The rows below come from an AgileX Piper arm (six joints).
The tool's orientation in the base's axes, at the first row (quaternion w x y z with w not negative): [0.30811, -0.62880, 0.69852, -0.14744]
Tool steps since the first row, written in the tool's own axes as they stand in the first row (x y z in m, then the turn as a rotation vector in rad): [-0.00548, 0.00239, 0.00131, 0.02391, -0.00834, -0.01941]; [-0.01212, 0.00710, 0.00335, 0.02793, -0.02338, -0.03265]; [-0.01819, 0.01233, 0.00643, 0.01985, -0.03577, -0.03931]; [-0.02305, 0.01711, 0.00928, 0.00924, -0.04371, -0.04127]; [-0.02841, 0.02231, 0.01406, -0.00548, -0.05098, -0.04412]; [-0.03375, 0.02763, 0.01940, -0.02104, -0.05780, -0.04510]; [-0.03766, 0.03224, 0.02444, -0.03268, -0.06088, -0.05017]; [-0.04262, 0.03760, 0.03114, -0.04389, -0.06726, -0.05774]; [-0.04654, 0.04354, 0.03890, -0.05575, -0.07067, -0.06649]
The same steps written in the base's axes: [-0.00097, 0.00595, -0.00108, -0.00585, -0.02808, 0.01397]; [-0.00329, 0.01353, -0.00381, -0.00223, -0.03687, 0.03206]; [-0.00540, 0.02084, -0.00779, 0.00358, -0.03230, 0.04650]; [-0.00731, 0.02686, -0.01162, 0.00883, -0.02369, 0.05532]; [-0.00836, 0.03379, -0.01706, 0.01309, -0.01115, 0.06542]; [-0.00916, 0.04082, -0.02300, 0.01816, 0.00263, 0.07403]; [-0.00961, 0.04628, -0.02864, 0.01768, 0.01248, 0.08260]; [-0.00961, 0.05320, -0.03575, 0.01826, 0.02092, 0.09494]; [-0.00943, 0.05939, -0.04426, 0.01579, 0.03026, 0.10658]
